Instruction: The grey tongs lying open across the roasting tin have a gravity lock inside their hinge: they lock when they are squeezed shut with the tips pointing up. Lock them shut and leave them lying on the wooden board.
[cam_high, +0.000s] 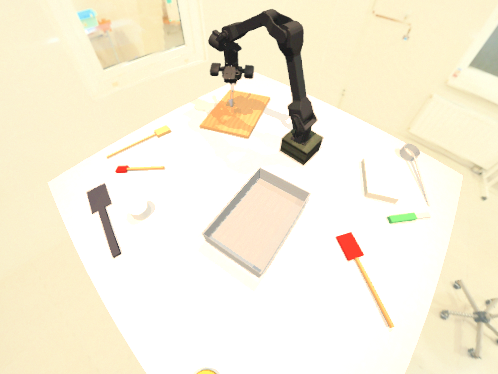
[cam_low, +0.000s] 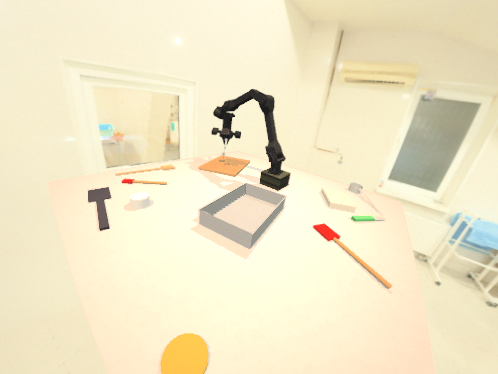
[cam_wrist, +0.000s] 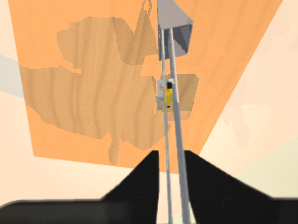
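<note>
Now: gripper tip 30 mm short of the yellow piece, 20 mm to the right of it and 10 mm above it. The rest, counted from my gripper tip: wooden board (10 mm ahead, 30 mm to the left, 130 mm below); white block (50 mm ahead, 740 mm to the left, 130 mm below); roasting tin (460 mm ahead, 440 mm to the left, 110 mm below).
</note>
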